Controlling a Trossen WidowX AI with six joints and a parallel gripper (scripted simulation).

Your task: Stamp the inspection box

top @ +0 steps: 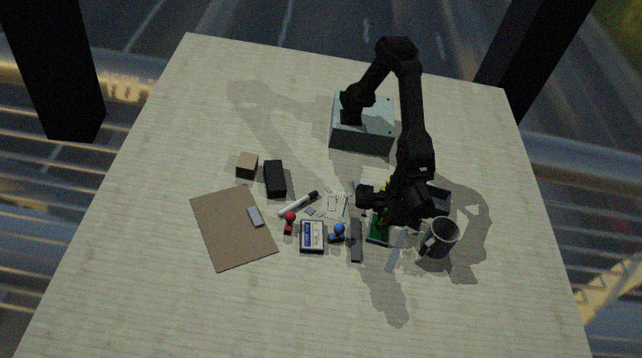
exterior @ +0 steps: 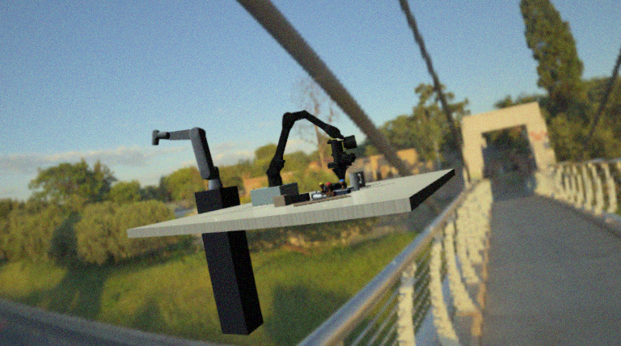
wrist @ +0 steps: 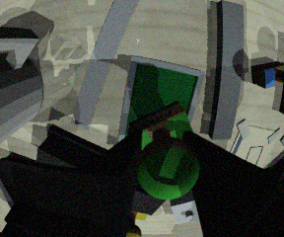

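The green ink pad is 50 mm below my gripper tip. From my gripper tip the other things lie so: ruler 50 mm below, 50 mm ahead, 40 mm to the left; grey bar 70 mm to the right, 50 mm below, 30 mm ahead; green-knobbed stamp right at my gripper tip.
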